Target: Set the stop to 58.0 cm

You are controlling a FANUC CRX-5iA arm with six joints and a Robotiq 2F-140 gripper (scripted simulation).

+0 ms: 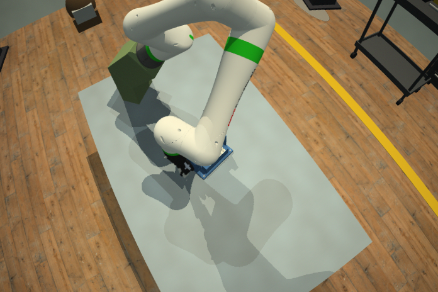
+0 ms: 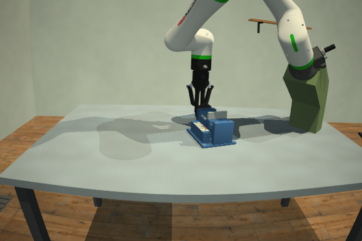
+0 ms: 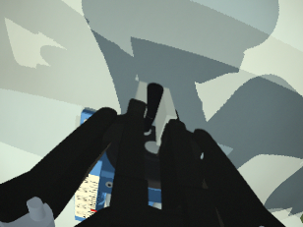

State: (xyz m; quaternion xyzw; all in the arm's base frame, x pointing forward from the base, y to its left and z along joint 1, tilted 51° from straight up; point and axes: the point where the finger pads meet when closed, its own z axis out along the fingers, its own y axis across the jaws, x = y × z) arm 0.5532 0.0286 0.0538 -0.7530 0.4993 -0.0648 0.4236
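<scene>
Right now the black handwheel is 10 mm to the left of my hand, 10 mm below it and 10 mm behind it. Also, from my hand: stop block 140 mm to the left, 100 mm behind, 30 mm above.
</scene>
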